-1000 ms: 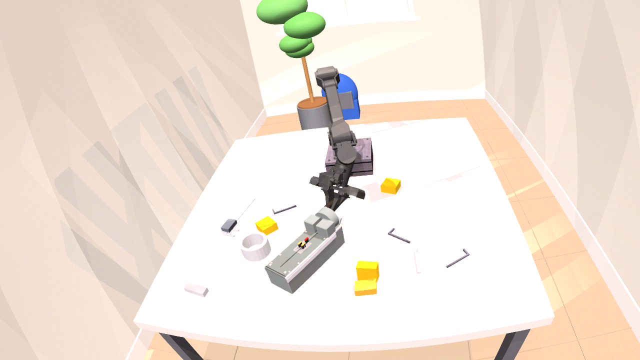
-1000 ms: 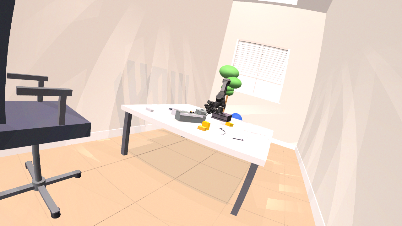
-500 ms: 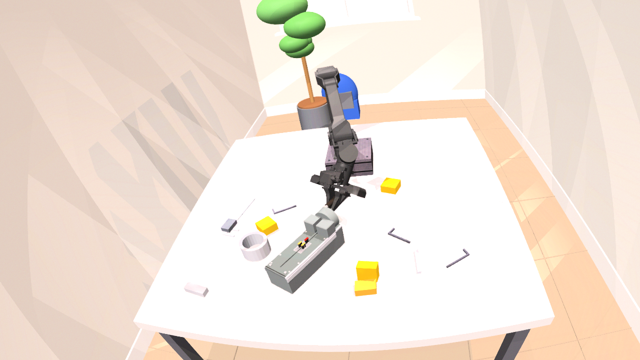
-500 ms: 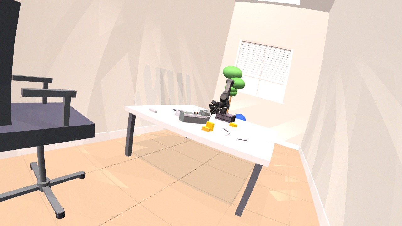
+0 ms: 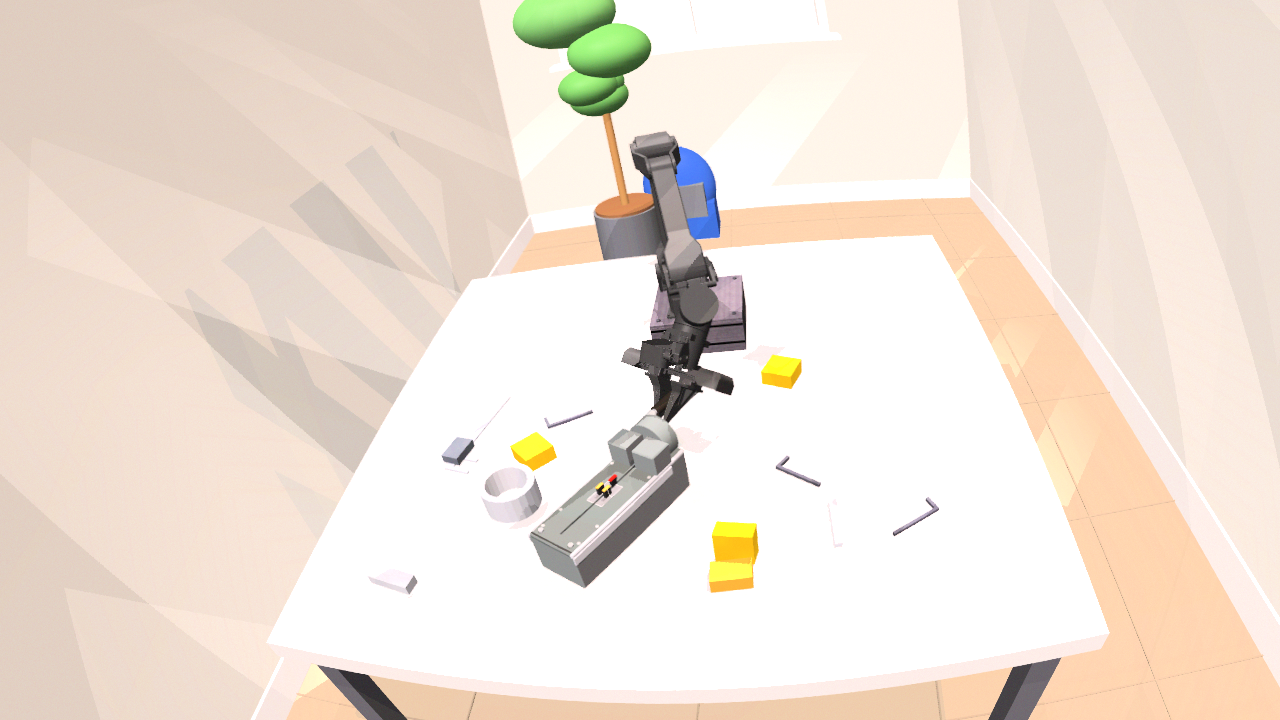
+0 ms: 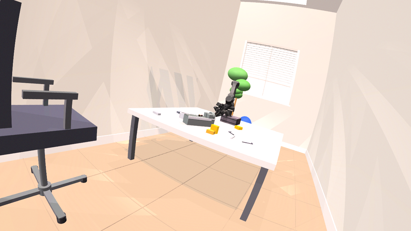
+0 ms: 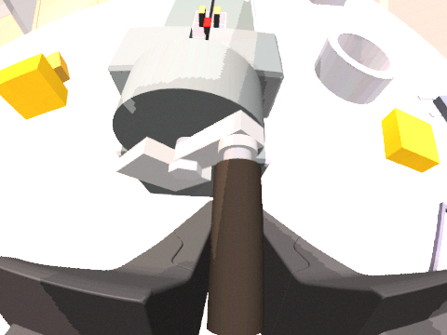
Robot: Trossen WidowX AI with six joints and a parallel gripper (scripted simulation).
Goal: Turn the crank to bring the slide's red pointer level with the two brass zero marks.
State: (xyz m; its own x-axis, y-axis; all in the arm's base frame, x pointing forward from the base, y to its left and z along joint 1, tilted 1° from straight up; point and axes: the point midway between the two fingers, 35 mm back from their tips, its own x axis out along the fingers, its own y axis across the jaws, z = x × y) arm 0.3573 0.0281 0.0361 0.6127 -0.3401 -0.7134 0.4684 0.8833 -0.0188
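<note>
Right now my gripper tip is 10 mm past the brown crank handle, 10 mm to the right of it and 30 mm below it. Also, from my gripper tip: red pointer 140 mm ahead, 50 mm to the right.
</note>
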